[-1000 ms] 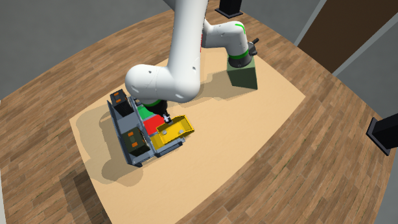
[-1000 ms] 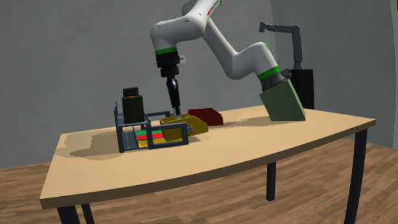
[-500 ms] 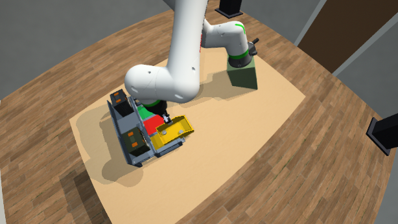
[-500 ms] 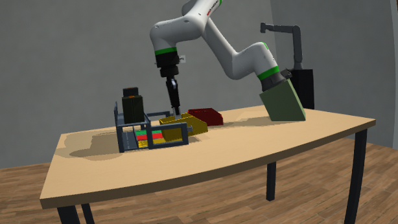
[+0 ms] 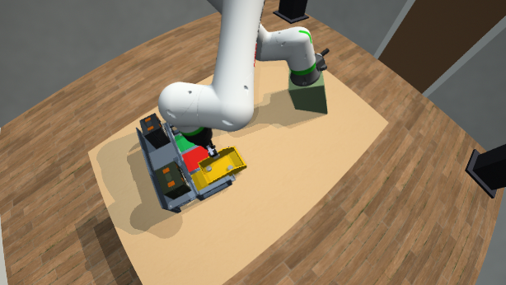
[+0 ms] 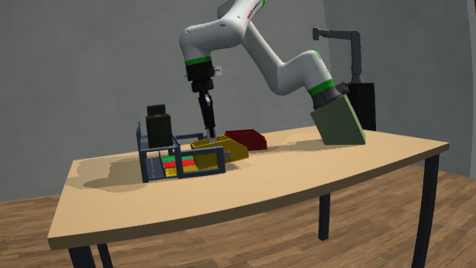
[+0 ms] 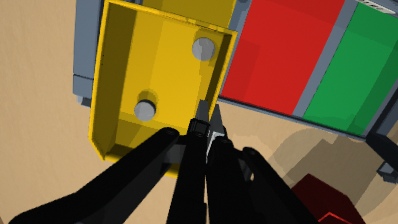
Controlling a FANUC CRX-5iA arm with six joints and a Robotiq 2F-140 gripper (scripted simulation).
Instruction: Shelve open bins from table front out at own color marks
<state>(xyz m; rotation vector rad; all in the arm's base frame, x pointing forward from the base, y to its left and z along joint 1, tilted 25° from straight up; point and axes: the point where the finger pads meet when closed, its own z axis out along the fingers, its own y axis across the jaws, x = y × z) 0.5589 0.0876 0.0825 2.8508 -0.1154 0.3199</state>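
The yellow bin lies 50 mm to the left of my hand and 40 mm below it. Also, from my hand: red bin: 210 mm behind, 190 mm to the right, 60 mm below.
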